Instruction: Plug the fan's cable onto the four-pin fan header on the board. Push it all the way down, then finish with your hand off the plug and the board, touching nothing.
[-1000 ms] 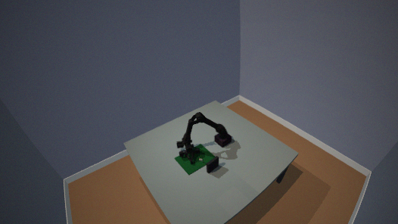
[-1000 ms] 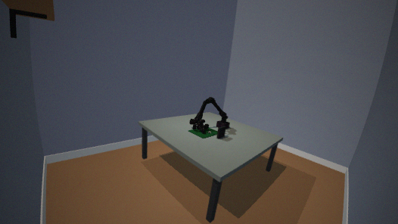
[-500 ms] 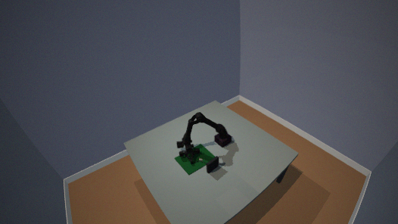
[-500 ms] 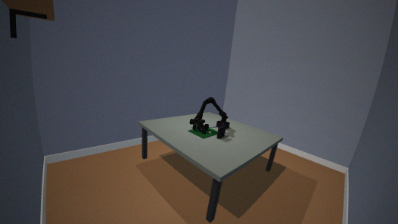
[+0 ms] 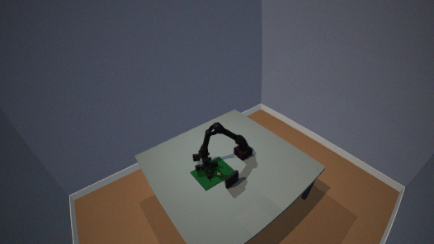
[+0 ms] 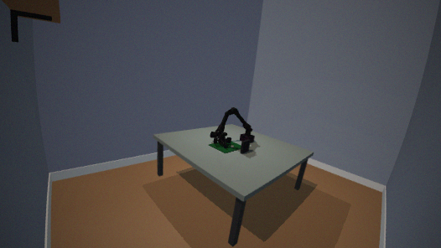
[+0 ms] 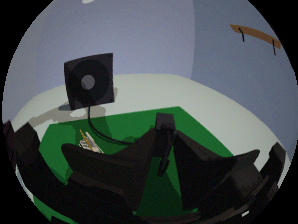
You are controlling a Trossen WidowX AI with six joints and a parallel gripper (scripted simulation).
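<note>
My gripper tip is now 1 cm to the right of the dark plug and 1 cm above it. Also, from my gripper tip: black square fan (16 cm to the left, 11 cm behind, 2 cm above); then green board (5 cm below, 5 cm behind, 2 cm to the right).
</note>
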